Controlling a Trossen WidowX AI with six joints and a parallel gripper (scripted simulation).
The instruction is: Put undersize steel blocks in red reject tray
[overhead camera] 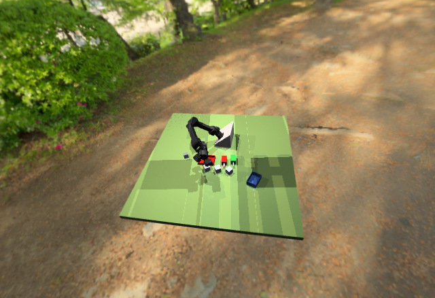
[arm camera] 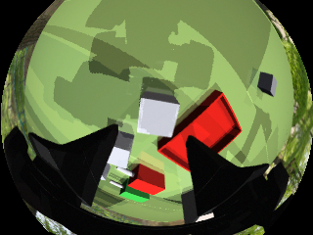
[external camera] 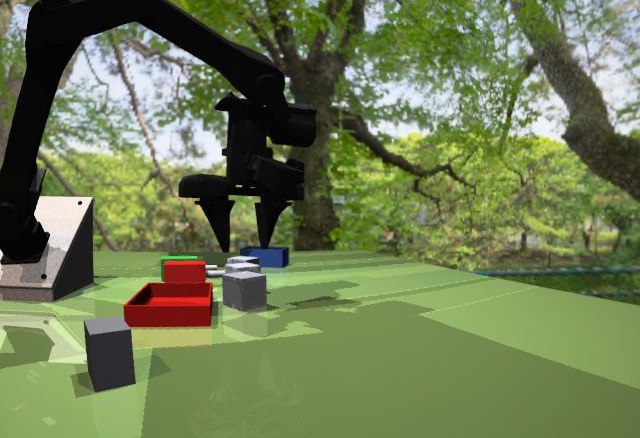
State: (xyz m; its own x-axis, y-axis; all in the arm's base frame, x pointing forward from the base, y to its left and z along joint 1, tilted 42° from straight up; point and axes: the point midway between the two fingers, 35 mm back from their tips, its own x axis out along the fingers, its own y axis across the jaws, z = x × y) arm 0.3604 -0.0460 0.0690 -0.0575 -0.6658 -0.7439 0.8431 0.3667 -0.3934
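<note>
My gripper tip is 100 mm past the red reject tray, 70 mm above it and 20 mm to the left of it. Also, from my gripper tip: green GO gauge (220 mm to the left, 90 mm behind, 60 mm below); then red block (140 mm to the left, 70 mm behind, 60 mm below); then dark grey block (220 mm to the right, 130 mm behind, 60 mm below).
</note>
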